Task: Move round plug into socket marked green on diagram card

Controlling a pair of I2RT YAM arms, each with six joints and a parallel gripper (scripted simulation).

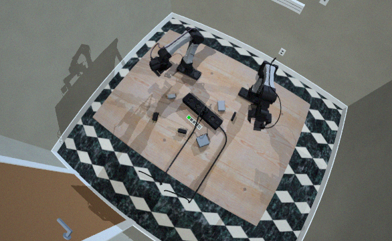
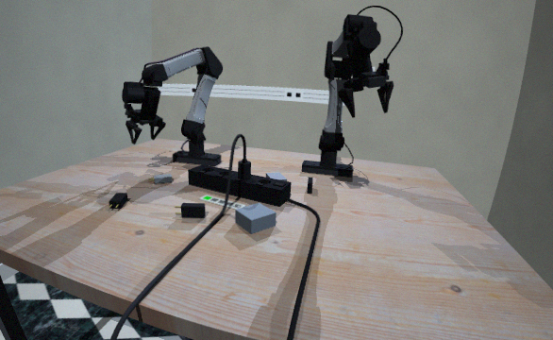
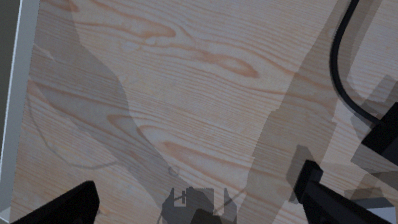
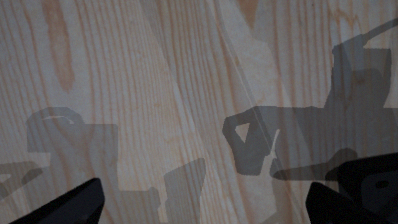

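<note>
Now: the round plug 340 mm to the right of my left hand, 200 mm below it and 20 mm behind it. Also, from my left hand: diagram card 390 mm to the right, 270 mm below, 70 mm ahead; grey plug 650 mm to the right, 260 mm below, 30 mm behind; thin black block 260 mm below, 140 mm to the right, 90 mm behind.
</note>
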